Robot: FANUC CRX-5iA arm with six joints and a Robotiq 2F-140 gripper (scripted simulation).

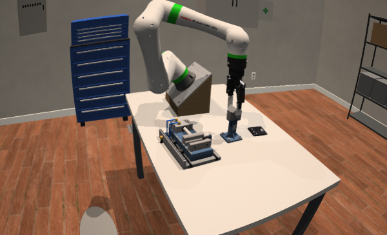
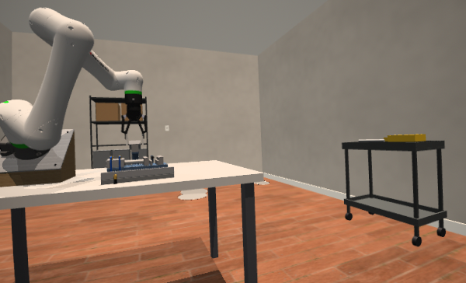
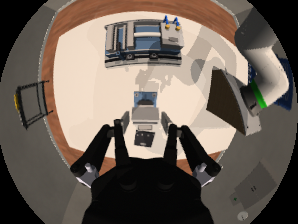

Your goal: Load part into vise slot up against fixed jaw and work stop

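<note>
Now: the part 10 mm to the left of my hand and 20 mm below it. The rest, counted from my hand: dark infeed plate 20 mm behind, 180 mm to the left, 180 mm below.
</note>
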